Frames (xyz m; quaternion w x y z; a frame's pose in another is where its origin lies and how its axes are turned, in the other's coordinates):
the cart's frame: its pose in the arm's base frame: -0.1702 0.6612 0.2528 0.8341 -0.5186 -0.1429 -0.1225
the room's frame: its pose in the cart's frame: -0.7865 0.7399 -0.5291 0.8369 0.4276 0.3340 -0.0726
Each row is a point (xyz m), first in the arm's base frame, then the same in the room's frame.
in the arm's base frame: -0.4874 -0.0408 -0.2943
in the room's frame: 0.3239 -0.5012 0.5778
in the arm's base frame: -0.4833 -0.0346 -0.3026
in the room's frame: 0.3250 -0.4930 0.5702
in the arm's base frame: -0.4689 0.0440 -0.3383
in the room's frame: 0.2995 -0.4158 0.5380
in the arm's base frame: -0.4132 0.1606 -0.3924
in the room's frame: 0.2907 -0.2830 0.4940
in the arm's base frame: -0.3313 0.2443 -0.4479
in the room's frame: 0.3215 -0.1643 0.4521
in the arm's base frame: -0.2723 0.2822 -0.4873
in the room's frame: 0.3556 -0.0979 0.4223
